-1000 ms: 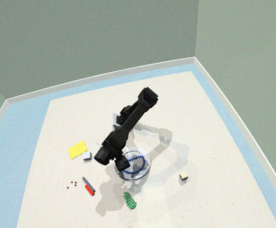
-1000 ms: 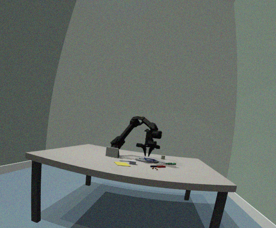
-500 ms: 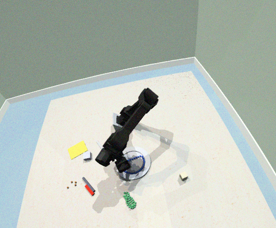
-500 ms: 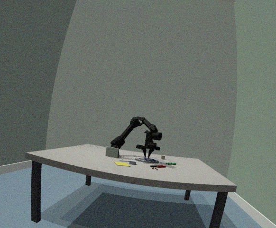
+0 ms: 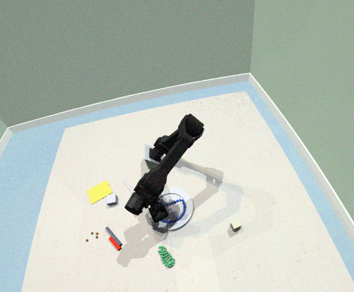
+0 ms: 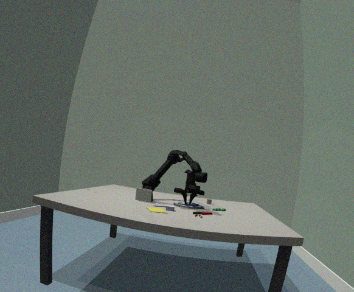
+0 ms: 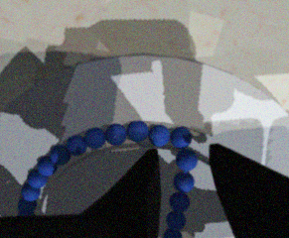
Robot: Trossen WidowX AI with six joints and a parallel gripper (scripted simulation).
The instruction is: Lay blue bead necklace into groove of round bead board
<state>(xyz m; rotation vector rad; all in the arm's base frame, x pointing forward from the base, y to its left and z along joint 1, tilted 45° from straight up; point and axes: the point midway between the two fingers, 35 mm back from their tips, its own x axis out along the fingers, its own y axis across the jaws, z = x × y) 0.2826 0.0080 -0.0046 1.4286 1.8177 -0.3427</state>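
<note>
Now: the round bead board 60 mm to the left of my gripper tip and 10 mm below it. Round my gripper tip: white cube 70 mm behind, 220 mm to the right; grey tool 120 mm ahead, 190 mm to the right, 10 mm below; stick 130 mm behind, 140 mm to the right, 10 mm below.
</note>
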